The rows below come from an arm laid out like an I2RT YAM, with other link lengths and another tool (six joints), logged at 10 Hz.
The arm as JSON. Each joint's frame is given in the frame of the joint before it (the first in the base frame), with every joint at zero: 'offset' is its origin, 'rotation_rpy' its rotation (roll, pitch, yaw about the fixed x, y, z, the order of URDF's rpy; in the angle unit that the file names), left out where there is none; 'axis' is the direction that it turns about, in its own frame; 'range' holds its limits. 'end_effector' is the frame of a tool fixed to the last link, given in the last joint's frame.
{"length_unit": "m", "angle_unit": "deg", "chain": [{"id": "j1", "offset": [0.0, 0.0, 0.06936], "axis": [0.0, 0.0, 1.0], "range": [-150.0, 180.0]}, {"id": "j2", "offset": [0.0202, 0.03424, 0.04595], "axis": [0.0, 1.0, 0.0], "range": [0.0, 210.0]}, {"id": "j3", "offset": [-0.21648, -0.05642, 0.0], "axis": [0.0, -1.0, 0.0], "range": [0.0, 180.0]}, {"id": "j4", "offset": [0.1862, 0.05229, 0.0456], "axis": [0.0, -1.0, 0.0], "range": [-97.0, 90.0]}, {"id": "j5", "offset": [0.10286, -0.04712, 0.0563], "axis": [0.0, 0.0, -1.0], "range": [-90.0, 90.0]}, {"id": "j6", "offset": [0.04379, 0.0, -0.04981], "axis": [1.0, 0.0, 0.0], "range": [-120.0, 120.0]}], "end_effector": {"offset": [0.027, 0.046, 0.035], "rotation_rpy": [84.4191, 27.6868, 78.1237]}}
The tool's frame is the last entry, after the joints.
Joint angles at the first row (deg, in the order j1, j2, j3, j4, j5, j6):
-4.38 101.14 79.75 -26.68 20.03 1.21
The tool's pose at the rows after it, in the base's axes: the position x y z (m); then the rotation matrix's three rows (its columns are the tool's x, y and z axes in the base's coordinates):
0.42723 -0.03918 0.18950; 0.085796 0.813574 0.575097; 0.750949 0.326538 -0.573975; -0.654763 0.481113 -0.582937
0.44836 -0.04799 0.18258; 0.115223 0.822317 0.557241; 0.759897 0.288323 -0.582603; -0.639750 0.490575 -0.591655
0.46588 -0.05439 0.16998; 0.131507 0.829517 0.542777; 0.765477 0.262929 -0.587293; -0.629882 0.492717 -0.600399
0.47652 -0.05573 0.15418; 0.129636 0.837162 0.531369; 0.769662 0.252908 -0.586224; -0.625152 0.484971 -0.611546
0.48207 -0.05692 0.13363; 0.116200 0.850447 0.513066; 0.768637 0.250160 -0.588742; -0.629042 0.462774 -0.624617
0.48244 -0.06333 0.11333; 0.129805 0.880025 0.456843; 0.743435 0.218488 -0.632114; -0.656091 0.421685 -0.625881
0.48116 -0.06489 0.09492; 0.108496 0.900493 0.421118; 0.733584 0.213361 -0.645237; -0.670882 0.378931 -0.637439
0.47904 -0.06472 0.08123; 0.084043 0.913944 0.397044; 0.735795 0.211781 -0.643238; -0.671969 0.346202 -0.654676
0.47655 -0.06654 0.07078; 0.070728 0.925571 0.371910; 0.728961 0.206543 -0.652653; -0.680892 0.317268 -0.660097
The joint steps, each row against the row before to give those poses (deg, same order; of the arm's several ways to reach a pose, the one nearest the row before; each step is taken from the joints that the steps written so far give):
-0.48 5.75 6.27 -0.83 2.10 1.80
-0.75 6.21 6.60 -0.94 0.00 1.83
-0.48 5.64 4.92 0.09 -0.02 1.20
0.02 4.06 2.31 0.79 -0.02 0.64
-0.02 3.33 0.44 1.39 0.28 0.02
-0.11 2.53 0.00 -0.04 3.24 1.24
0.00 2.14 -0.02 -0.30 1.20 -0.02
0.00 1.51 0.00 -0.62 0.04 0.00
-0.11 1.05 -0.20 -0.37 0.81 0.00

